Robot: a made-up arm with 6 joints.
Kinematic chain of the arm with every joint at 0, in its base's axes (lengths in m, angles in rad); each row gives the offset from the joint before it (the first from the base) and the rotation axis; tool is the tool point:
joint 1: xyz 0 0 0.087 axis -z
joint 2: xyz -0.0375 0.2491 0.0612 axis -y
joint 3: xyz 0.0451 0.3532 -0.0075 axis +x
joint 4: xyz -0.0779 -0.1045 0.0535 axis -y
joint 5: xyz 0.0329 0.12 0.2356 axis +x
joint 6: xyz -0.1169 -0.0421 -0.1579 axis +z
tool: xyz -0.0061 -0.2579 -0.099
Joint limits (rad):
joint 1: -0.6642..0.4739
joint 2: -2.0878..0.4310
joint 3: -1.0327..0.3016
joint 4: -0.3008..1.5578
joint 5: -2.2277..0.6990
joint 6: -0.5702..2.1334
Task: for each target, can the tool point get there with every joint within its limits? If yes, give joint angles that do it. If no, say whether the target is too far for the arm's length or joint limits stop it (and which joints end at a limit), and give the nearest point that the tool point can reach.
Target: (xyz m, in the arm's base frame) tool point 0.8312 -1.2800 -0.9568
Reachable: no: too far | nearest point 0.5223 0.0334 -0.1610 | short by 1.566 m
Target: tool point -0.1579 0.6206 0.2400
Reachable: yes | joints -0.4245 -0.2761 -0.1575 0.7169 0.2855 1.4283
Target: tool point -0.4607 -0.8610 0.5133
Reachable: no: joint limits stop it (at a limit: joint 1, joint 2, joint 3) | nearest point -0.5270 -0.1425 0.3754 | short by 0.735 m
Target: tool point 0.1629 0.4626 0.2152
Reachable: yes | joints 0.0364 -0.9133 -0.3141 0.8576 -0.0522 0.9853
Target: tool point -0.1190 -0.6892 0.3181
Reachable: no: joint limits stop it (at a limit: joint 1, joint 2, joint 3) | nearest point -0.3867 -0.1102 0.3177 | short by 0.638 m
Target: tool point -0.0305 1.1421 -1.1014
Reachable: no: too far | nearest point -0.0242 0.9046 -0.3008 | short by 0.835 m
